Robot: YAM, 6 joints.
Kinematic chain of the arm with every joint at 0, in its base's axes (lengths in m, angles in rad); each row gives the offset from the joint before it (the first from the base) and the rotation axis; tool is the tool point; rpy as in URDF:
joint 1: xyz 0 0 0.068 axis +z
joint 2: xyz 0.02 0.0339 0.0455 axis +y
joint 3: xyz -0.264 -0.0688 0 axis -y
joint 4: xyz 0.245 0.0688 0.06 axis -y
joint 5: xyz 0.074 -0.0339 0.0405 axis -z
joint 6: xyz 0.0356 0 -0.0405 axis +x
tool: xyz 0 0 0 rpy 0 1.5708 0
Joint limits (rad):
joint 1: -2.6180..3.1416
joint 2: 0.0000..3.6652
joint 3: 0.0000..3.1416
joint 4: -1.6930..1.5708
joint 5: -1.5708..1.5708
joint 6: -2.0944..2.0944
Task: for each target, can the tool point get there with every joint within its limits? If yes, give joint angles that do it. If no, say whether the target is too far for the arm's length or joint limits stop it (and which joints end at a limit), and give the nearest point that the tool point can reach.
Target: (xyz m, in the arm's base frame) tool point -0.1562 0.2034 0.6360
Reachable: yes | joints -0.8599 0.7775 2.2089 0.7665 -0.4147 -1.5275
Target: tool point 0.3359 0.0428 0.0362
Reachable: yes | joints 0.1879 2.1992 0.6790 1.0222 0.6209 1.7545
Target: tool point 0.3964 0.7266 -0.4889
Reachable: no: too far | nearest point 0.2536 0.4648 -0.2466 | short by 0.384 m
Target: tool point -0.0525 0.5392 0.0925
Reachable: yes | joints 1.7282 2.5718 1.8168 0.2936 1.1624 -1.0232
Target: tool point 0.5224 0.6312 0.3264
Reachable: no: too far | nearest point 0.3983 0.4813 0.2746 | short by 0.201 m
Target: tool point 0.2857 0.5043 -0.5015
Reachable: no: too far | nearest point 0.2234 0.3943 -0.3170 | short by 0.224 m
